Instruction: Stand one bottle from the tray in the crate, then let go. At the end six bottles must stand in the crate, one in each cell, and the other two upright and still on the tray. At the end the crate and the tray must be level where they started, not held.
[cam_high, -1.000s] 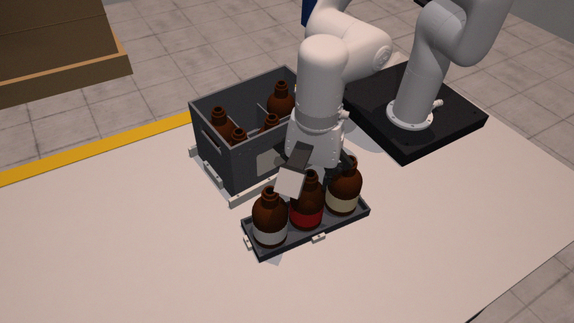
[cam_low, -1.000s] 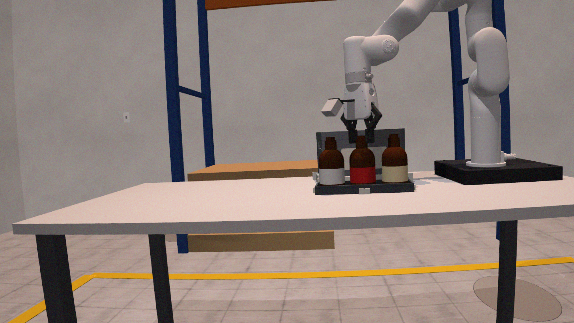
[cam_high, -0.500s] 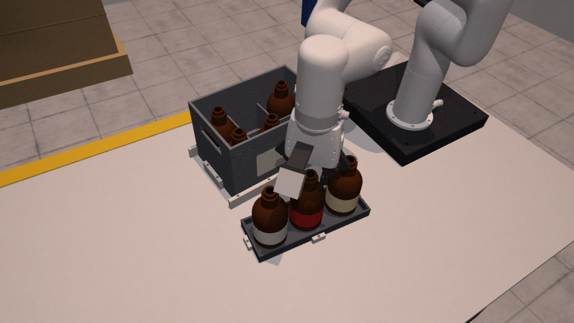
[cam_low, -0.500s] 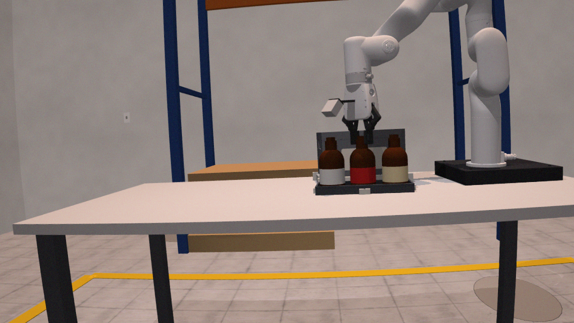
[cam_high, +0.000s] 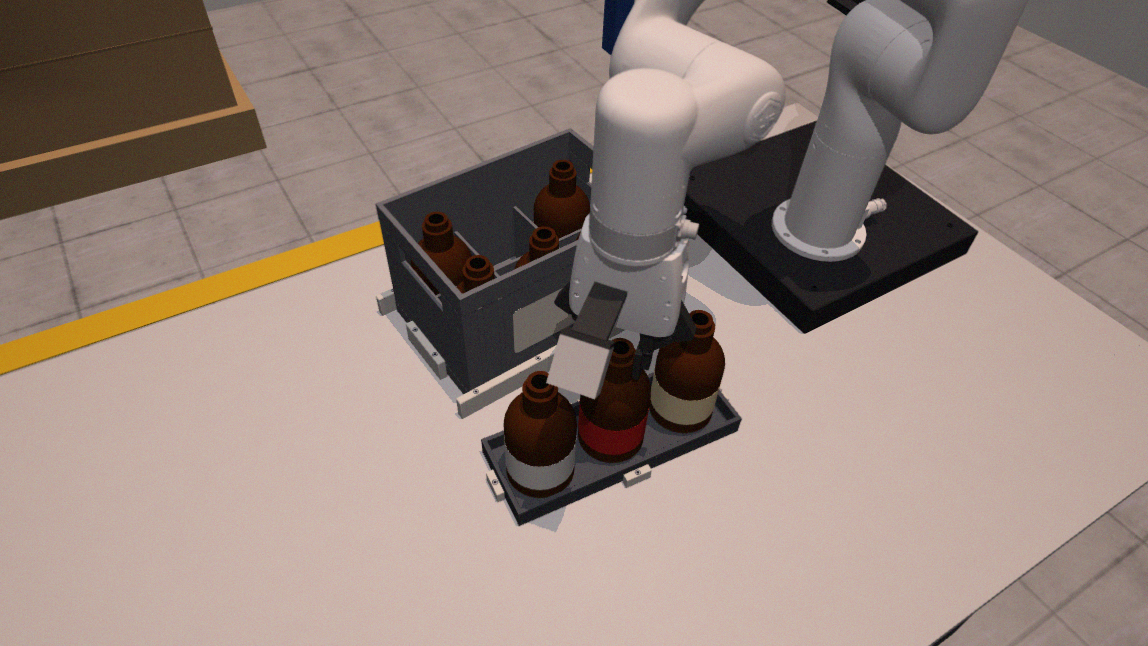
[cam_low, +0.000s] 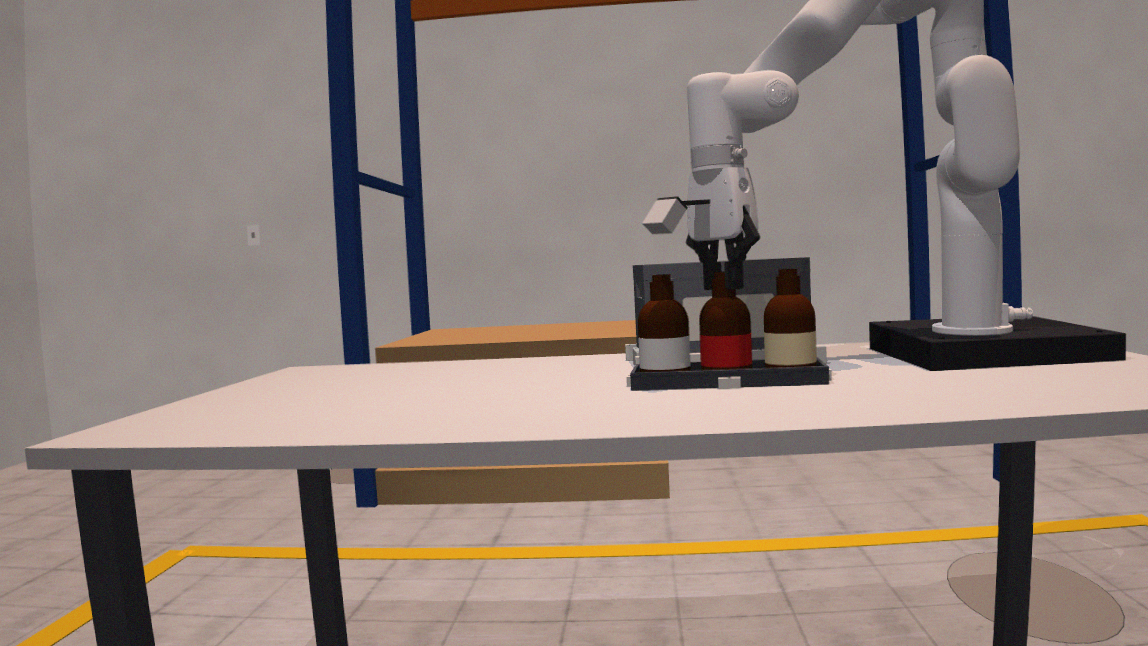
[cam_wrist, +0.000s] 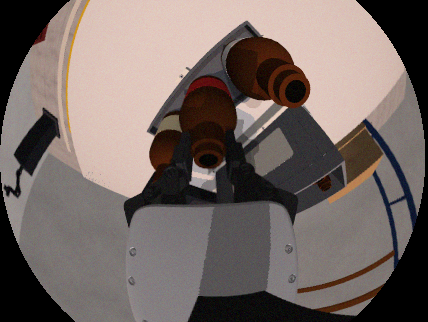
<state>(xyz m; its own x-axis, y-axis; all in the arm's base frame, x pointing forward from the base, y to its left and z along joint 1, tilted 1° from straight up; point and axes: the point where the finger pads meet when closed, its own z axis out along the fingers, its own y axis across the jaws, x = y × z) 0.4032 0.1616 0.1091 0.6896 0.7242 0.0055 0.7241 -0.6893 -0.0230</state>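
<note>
My hand is 14 cm above the dark tray. From my hand the other things lie so: dark grey crate (1 cm ahead, 23 cm to the right, 7 cm below).
</note>
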